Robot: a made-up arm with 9 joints. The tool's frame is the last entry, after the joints.
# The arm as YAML. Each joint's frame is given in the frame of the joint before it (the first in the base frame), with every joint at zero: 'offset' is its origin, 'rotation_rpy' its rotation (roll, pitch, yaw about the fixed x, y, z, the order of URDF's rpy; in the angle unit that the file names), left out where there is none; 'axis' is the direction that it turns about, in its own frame. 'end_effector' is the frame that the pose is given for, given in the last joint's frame.
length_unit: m
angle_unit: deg
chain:
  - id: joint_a
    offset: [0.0, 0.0, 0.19]
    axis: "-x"
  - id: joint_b
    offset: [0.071, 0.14, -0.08]
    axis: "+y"
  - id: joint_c
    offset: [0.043, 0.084, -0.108]
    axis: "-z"
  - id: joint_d
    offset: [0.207, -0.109, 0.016]
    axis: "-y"
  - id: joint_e
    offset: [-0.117, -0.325, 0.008]
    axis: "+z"
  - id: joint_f
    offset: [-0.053, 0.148, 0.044]
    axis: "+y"
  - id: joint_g
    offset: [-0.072, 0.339, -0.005]
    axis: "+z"
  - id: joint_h
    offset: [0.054, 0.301, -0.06]
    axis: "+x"
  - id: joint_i
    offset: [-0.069, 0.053, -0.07]
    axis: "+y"
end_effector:
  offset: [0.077, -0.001, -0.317]
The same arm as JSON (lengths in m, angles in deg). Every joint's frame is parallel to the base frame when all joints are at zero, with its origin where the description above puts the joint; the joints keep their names.
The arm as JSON. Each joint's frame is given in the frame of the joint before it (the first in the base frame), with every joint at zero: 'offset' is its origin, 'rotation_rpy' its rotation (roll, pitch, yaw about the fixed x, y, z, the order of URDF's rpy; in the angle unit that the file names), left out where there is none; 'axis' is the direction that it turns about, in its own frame. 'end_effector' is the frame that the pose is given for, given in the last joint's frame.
{
  "length_unit": "m",
  "angle_unit": "deg",
  "chain": [
    {
      "id": "joint_a",
      "offset": [
        0.0,
        0.0,
        0.19
      ],
      "axis": "-x"
    },
    {
      "id": "joint_b",
      "offset": [
        0.071,
        0.14,
        -0.08
      ],
      "axis": "+y"
    },
    {
      "id": "joint_c",
      "offset": [
        0.043,
        0.084,
        -0.108
      ],
      "axis": "-z"
    },
    {
      "id": "joint_d",
      "offset": [
        0.207,
        -0.109,
        0.016
      ],
      "axis": "-y"
    },
    {
      "id": "joint_e",
      "offset": [
        -0.117,
        -0.325,
        0.008
      ],
      "axis": "+z"
    },
    {
      "id": "joint_f",
      "offset": [
        -0.053,
        0.148,
        0.044
      ],
      "axis": "+y"
    },
    {
      "id": "joint_g",
      "offset": [
        -0.072,
        0.339,
        -0.005
      ],
      "axis": "+z"
    },
    {
      "id": "joint_h",
      "offset": [
        0.054,
        0.301,
        -0.06
      ],
      "axis": "+x"
    },
    {
      "id": "joint_i",
      "offset": [
        -0.069,
        0.053,
        -0.07
      ],
      "axis": "+y"
    }
  ],
  "end_effector": {
    "offset": [
      0.077,
      -0.001,
      -0.317
    ]
  }
}

